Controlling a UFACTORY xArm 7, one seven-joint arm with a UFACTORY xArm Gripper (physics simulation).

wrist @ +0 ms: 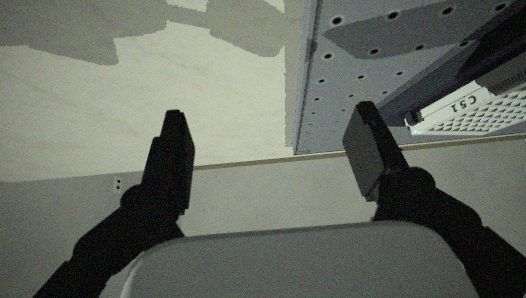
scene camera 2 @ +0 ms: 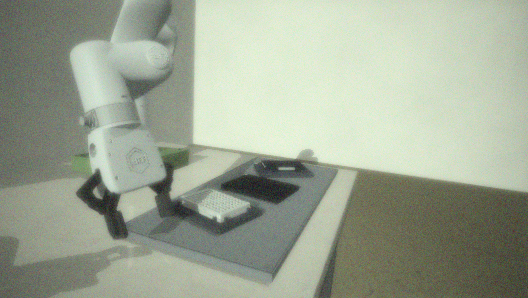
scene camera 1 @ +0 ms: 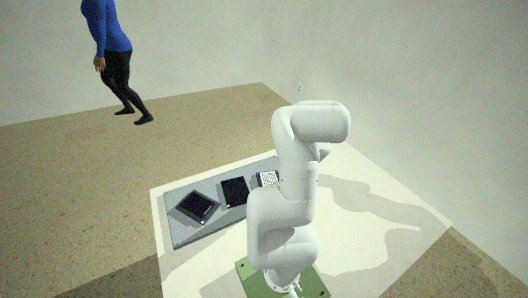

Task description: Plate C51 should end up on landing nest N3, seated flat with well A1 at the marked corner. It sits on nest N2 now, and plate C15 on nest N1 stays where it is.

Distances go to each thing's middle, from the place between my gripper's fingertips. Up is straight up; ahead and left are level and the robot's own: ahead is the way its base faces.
I see the black nest (scene camera 2: 269, 190) 34 cm to the left of my hand, 8 cm ahead of it and 3 cm below it.
